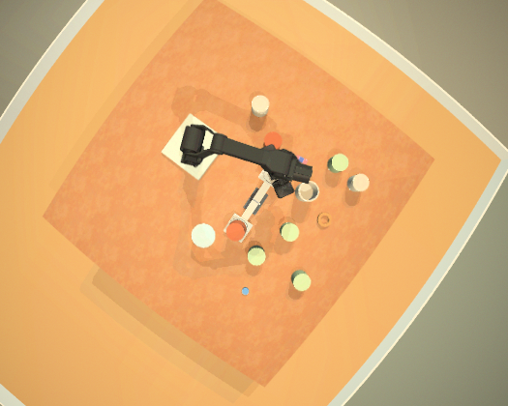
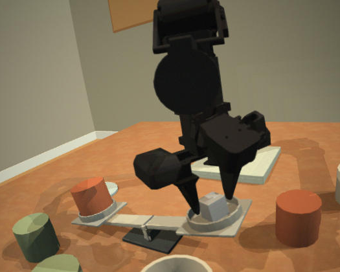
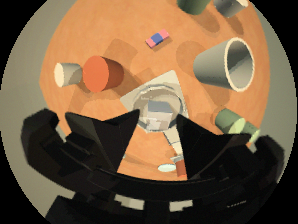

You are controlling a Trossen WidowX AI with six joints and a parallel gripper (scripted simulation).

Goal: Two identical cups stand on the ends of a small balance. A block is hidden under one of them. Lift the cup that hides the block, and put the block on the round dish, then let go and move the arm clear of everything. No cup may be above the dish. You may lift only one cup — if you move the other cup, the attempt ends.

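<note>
Right now my gripper tip is 6 cm past the round white dish, 37 cm to the left of it and 9 cm above it. The rest, counted from my gripper tip: balance: 1 cm ahead, 12 cm to the right, 5 cm below; then beige cup: 14 cm ahead, 3 cm to the left, 5 cm below; then grey block: right at my gripper tip.
</note>
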